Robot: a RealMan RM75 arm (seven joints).
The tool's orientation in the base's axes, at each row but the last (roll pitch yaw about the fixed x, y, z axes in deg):
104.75, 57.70, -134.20
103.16, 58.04, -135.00
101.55, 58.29, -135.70
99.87, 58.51, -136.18
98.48, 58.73, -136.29
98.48, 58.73, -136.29
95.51, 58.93, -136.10
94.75, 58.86, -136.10
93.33, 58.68, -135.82
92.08, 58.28, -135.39
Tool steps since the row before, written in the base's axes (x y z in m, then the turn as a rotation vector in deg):
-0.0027, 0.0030, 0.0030, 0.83, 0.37, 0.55
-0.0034, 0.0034, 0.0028, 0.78, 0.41, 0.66
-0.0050, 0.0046, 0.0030, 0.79, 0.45, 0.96
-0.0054, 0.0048, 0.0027, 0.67, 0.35, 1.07
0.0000, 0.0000, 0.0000, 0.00, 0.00, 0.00
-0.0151, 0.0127, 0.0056, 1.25, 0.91, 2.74
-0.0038, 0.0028, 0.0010, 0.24, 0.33, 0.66
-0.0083, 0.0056, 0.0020, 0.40, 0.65, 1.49
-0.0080, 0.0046, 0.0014, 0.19, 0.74, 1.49
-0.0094, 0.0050, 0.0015, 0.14, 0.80, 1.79
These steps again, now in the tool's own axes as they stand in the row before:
-0.0027, 0.0024, 0.0035, -0.92, -0.49, -0.22
-0.0024, 0.0025, 0.0043, -1.01, -0.41, -0.17
-0.0024, 0.0032, 0.0063, -1.28, -0.28, -0.18
-0.0020, 0.0031, 0.0068, -1.29, -0.10, -0.20
0.0000, 0.0000, 0.0000, 0.00, 0.00, 0.00
-0.0037, 0.0076, 0.0187, -3.14, 0.08, -0.22
-0.0004, 0.0016, 0.0045, -0.77, 0.00, 0.07
-0.0006, 0.0036, 0.0095, -1.66, 0.15, 0.18
0.0001, 0.0034, 0.0087, -1.61, 0.24, 0.38
0.0004, 0.0039, 0.0100, -1.87, 0.40, 0.46

